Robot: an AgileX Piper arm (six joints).
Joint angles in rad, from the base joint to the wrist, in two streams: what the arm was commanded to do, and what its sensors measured. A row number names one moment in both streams.
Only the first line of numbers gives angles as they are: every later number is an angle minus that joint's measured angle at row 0.
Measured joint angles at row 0: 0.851 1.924 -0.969 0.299 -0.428 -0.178
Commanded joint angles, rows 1 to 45: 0.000 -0.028 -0.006 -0.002 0.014 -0.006; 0.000 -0.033 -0.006 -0.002 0.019 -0.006; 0.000 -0.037 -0.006 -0.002 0.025 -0.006; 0.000 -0.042 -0.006 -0.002 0.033 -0.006; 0.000 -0.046 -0.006 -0.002 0.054 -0.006; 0.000 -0.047 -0.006 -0.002 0.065 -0.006; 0.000 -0.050 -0.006 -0.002 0.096 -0.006; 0.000 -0.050 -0.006 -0.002 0.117 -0.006; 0.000 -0.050 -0.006 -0.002 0.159 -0.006; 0.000 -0.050 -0.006 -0.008 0.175 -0.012; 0.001 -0.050 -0.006 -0.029 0.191 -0.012; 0.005 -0.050 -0.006 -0.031 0.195 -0.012; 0.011 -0.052 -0.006 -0.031 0.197 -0.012; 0.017 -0.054 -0.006 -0.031 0.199 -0.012; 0.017 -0.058 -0.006 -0.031 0.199 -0.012; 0.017 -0.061 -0.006 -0.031 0.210 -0.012; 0.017 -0.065 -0.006 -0.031 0.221 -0.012; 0.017 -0.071 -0.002 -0.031 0.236 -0.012; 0.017 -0.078 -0.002 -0.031 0.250 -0.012; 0.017 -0.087 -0.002 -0.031 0.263 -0.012; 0.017 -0.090 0.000 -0.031 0.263 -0.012; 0.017 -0.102 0.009 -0.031 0.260 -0.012; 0.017 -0.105 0.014 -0.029 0.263 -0.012; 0.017 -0.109 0.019 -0.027 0.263 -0.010; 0.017 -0.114 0.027 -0.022 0.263 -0.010; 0.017 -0.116 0.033 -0.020 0.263 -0.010; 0.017 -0.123 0.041 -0.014 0.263 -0.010; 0.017 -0.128 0.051 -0.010 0.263 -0.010; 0.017 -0.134 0.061 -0.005 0.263 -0.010; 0.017 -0.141 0.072 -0.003 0.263 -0.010; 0.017 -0.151 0.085 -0.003 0.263 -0.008; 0.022 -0.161 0.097 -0.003 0.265 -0.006; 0.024 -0.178 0.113 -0.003 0.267 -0.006; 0.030 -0.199 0.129 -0.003 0.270 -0.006; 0.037 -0.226 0.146 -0.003 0.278 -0.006; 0.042 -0.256 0.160 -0.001 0.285 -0.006; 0.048 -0.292 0.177 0.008 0.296 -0.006; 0.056 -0.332 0.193 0.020 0.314 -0.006; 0.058 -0.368 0.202 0.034 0.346 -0.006; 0.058 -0.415 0.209 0.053 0.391 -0.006; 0.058 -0.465 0.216 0.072 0.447 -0.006; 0.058 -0.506 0.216 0.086 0.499 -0.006; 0.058 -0.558 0.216 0.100 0.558 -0.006; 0.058 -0.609 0.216 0.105 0.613 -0.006; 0.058 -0.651 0.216 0.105 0.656 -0.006
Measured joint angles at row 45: 0.057 -0.488 0.210 0.077 0.483 -0.006
